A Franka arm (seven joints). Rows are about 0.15 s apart.
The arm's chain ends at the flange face. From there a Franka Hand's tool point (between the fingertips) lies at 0.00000 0.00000 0.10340 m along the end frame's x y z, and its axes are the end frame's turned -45 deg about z.
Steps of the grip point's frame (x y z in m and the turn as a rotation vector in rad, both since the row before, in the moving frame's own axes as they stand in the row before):
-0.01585 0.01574 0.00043 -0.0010 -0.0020 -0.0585
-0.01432 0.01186 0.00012 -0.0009 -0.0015 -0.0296
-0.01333 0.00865 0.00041 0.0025 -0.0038 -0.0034
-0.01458 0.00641 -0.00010 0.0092 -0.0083 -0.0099
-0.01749 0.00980 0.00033 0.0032 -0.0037 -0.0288
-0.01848 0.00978 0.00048 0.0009 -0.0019 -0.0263
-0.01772 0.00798 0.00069 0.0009 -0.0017 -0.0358
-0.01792 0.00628 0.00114 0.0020 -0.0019 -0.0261
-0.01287 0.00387 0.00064 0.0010 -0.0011 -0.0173
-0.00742 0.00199 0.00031 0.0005 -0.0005 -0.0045
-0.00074 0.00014 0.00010 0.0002 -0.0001 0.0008
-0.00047 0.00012 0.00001 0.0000 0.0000 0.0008
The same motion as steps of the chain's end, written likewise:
-0.00001 0.02212 0.00043 -0.0021 -0.0007 -0.0585
-0.00170 0.01834 0.00012 -0.0017 -0.0004 -0.0296
-0.00285 0.01545 0.00041 -0.0009 -0.0045 -0.0034
-0.00450 0.01490 -0.00009 0.0006 -0.0124 -0.0099
-0.00493 0.01925 0.00033 -0.0004 -0.0049 -0.0288
-0.00595 0.01991 0.00048 -0.0007 -0.0020 -0.0263
-0.00670 0.01811 0.00069 -0.0006 -0.0018 -0.0358
-0.00795 0.01712 0.00114 0.0001 -0.0028 -0.0261
-0.00621 0.01183 0.00064 -0.0001 -0.0015 -0.0173
-0.00377 0.00665 0.00031 0.0000 -0.0007 -0.0045
-0.00040 0.00063 0.00010 0.0001 -0.0002 0.0008
-0.00025 0.00042 0.00001 0.0000 0.0000 0.0008

